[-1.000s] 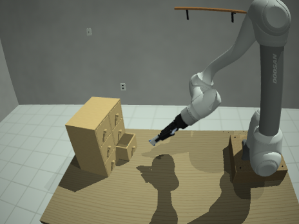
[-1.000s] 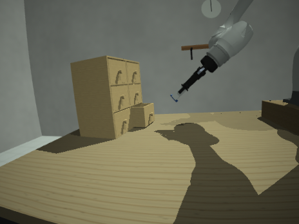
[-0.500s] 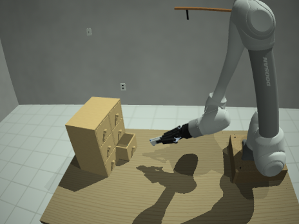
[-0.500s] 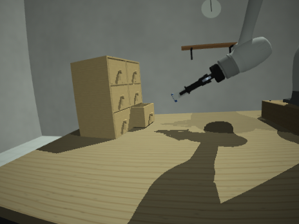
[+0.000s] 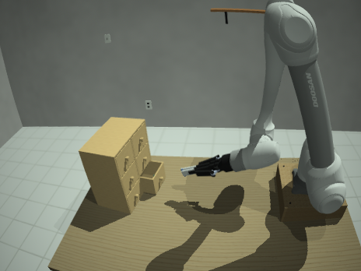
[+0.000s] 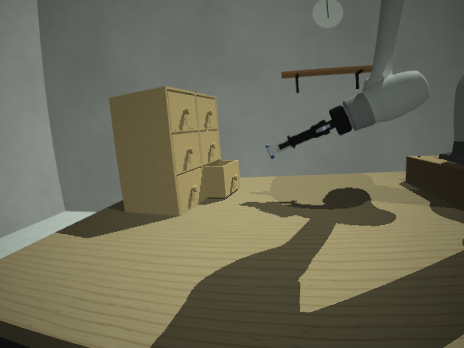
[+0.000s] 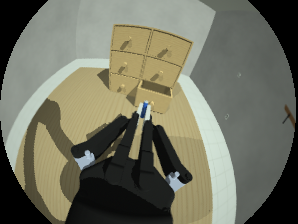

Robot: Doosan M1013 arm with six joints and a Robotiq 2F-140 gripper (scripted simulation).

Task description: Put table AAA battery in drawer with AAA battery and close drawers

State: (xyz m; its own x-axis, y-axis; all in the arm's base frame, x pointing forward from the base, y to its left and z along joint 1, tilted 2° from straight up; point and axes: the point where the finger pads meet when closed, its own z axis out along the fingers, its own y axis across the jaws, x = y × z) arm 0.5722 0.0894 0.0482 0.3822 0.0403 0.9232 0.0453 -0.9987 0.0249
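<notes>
My hand is 30 mm short of the blue AAA battery and 10 mm above it.
</notes>
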